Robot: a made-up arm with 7 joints.
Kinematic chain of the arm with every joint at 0, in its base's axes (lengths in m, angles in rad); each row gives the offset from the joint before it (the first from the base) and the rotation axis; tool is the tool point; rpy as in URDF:
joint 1: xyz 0 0 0.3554 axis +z
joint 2: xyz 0 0 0 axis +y
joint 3: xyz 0 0 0.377 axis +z
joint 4: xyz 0.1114 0 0 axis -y
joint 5: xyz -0.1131 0 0.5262 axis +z
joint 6: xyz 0 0 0 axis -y
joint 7: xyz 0.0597 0 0 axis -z
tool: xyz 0 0 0 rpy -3.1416 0 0
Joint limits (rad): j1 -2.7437..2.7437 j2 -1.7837..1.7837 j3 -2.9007..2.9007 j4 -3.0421..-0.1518 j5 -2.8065..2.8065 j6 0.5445..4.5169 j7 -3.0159..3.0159
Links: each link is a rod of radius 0.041 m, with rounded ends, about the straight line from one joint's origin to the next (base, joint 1, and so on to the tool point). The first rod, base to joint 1, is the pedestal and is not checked.
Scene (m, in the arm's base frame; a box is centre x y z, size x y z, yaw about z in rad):
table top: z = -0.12
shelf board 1: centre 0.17 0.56 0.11 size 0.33 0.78 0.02 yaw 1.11
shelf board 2: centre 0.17 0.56 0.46 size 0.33 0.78 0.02 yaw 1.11
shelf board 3: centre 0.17 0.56 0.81 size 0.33 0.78 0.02 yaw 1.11
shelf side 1: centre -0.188 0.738 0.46 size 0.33 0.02 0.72 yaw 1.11
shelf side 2: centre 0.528 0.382 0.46 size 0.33 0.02 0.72 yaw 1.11
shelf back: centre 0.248 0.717 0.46 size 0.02 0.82 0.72 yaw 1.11
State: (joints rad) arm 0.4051 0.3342 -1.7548 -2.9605 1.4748 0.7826 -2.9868
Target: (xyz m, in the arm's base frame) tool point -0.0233 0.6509 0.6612
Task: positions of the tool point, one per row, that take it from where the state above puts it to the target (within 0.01 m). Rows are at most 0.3 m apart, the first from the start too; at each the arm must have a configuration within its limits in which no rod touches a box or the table.
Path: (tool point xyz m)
1: 0.2513 -0.2963 0.2243
2: 0.4091 -0.2047 0.3294
3: 0.4710 -0.0901 0.5156
4: 0.4003 -0.0121 0.7351
5: 0.2074 -0.0193 0.9144
6: -0.0532 -0.1210 0.9810
7: 0.0105 -0.0163 0.9747
8: 0.0375 0.0962 0.9460
9: 0.0280 0.2032 0.8971
10: -0.0132 0.2930 0.8310
11: -0.0775 0.3562 0.7510
12: -0.1542 0.3872 0.6612
13: -0.1010 0.5235 0.6776
14: -0.0233 0.6509 0.6612

